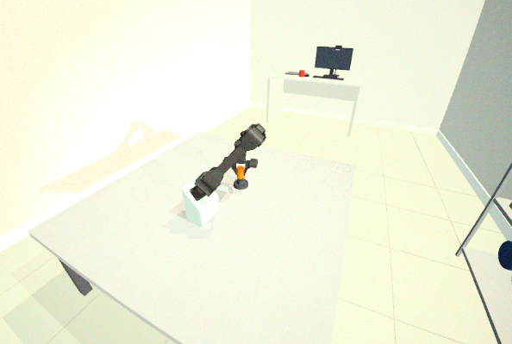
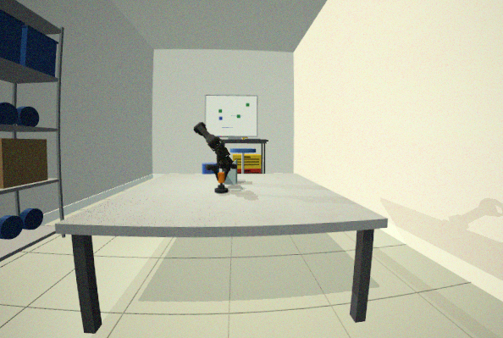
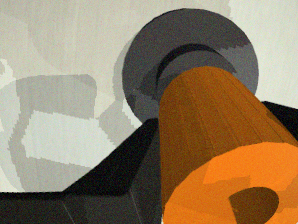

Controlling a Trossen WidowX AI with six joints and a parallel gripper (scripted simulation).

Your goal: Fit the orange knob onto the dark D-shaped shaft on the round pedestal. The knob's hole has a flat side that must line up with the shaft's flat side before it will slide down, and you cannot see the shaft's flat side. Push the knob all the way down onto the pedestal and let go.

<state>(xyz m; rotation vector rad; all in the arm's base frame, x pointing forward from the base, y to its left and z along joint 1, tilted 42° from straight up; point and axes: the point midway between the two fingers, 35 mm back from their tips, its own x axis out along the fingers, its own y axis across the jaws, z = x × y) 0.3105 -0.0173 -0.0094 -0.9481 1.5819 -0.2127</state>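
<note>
Right now my gripper tip is 4 cm above the pedestal. The rest, counted from my gripper tip: orange knob: 2 cm above.
</note>
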